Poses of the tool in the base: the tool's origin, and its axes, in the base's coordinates. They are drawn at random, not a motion.
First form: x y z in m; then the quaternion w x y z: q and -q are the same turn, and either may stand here.
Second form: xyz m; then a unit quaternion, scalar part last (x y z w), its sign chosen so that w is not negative. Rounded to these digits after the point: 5 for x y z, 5 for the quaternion.
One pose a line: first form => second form
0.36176, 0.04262, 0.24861, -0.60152, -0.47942, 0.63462, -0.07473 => 0.36176, 0.04262, 0.24861, 0.47942, -0.63462, 0.07473, 0.60152
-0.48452, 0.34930, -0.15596, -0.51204, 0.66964, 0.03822, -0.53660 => -0.48452, 0.34930, -0.15596, -0.66964, -0.03822, 0.53660, 0.51204
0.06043, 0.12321, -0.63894, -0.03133, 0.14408, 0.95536, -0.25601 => 0.06043, 0.12321, -0.63894, -0.14408, -0.95536, 0.25601, 0.03133
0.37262, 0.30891, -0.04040, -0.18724, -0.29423, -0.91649, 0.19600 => 0.37262, 0.30891, -0.04040, 0.29423, 0.91649, -0.19600, 0.18724
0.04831, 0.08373, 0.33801, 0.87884, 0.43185, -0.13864, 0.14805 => 0.04831, 0.08373, 0.33801, 0.43185, -0.13864, 0.14805, 0.87884
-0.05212, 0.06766, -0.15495, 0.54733, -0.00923, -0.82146, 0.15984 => -0.05212, 0.06766, -0.15495, -0.00923, -0.82146, 0.15984, 0.54733
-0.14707, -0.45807, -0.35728, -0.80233, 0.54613, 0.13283, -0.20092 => -0.14707, -0.45807, -0.35728, -0.54613, -0.13283, 0.20092, 0.80233
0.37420, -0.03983, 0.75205, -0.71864, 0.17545, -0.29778, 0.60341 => 0.37420, -0.03983, 0.75205, -0.17545, 0.29778, -0.60341, 0.71864
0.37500, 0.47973, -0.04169, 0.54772, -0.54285, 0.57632, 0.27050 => 0.37500, 0.47973, -0.04169, -0.54285, 0.57632, 0.27050, 0.54772
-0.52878, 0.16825, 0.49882, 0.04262, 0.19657, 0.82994, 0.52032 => -0.52878, 0.16825, 0.49882, 0.19657, 0.82994, 0.52032, 0.04262
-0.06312, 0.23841, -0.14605, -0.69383, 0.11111, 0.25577, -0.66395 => -0.06312, 0.23841, -0.14605, -0.11111, -0.25577, 0.66395, 0.69383
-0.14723, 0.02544, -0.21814, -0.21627, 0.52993, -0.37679, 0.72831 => -0.14723, 0.02544, -0.21814, -0.52993, 0.37679, -0.72831, 0.21627
